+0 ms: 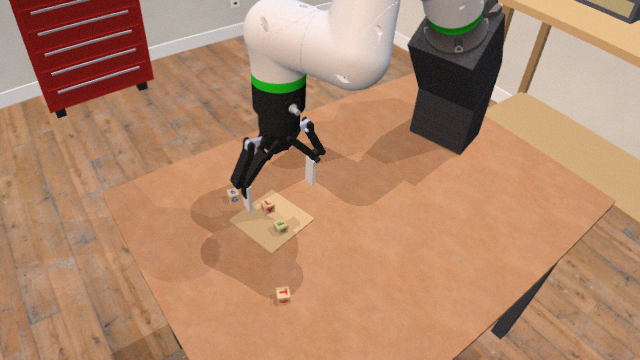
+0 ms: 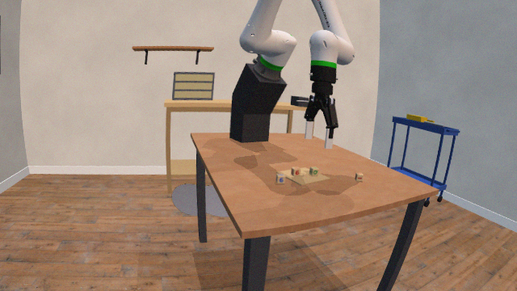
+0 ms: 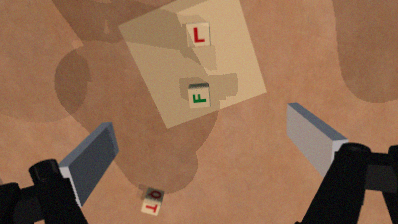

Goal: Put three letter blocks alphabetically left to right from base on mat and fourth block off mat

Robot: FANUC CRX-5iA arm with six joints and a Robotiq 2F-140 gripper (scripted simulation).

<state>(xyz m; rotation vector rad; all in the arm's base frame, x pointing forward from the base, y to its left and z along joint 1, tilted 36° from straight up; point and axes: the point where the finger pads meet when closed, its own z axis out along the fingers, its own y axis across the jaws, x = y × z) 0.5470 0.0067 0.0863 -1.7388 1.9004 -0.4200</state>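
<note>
The tan mat lies 13 cm below my hand and 4 cm to the right of it.
</note>
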